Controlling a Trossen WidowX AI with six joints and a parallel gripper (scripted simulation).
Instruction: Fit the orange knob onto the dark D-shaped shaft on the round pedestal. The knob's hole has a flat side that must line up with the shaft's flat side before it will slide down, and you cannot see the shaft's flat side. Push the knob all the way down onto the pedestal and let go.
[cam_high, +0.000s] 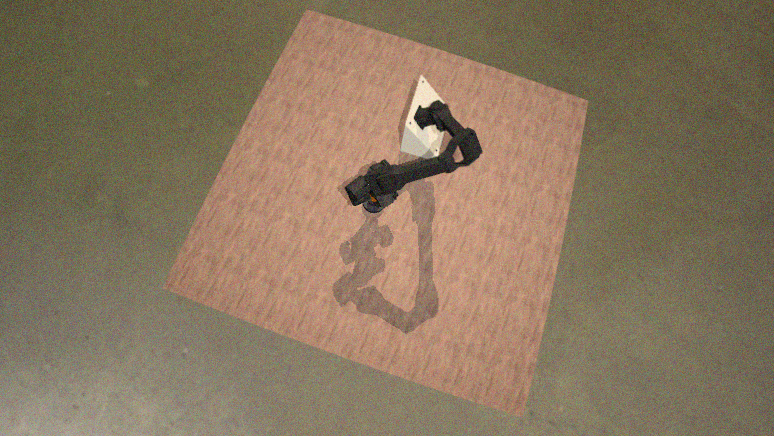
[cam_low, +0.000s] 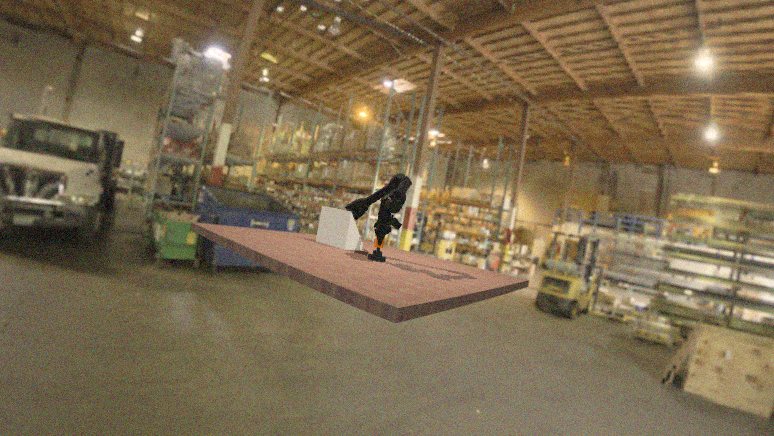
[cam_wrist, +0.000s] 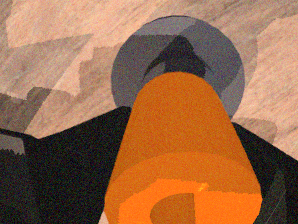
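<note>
The orange knob lies 2 cm above my gripper tip. From my gripper tip the other things lie so: dark D-shaped shaft (4 cm below).
</note>
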